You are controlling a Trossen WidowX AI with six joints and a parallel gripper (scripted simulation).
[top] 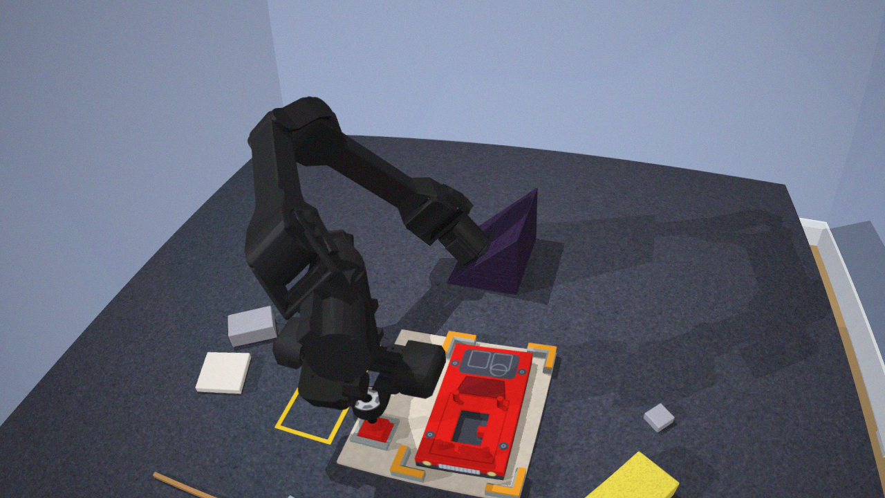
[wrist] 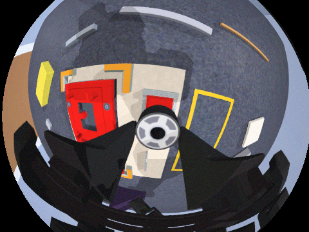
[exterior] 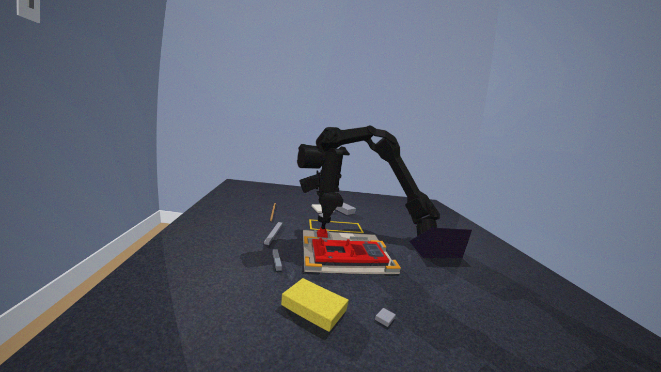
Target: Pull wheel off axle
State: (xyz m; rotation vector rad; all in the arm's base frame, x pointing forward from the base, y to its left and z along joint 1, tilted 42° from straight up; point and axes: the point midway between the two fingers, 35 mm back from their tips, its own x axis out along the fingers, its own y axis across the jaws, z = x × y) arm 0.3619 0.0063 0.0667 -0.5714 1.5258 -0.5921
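Right now the black upright axle is 30 mm below my gripper tip. Also, from my gripper tip: white tile (260 mm to the right, 60 mm below, 30 mm behind); wooden stick (180 mm to the right, 170 mm ahead, 60 mm below); wheel (right at my gripper tip).
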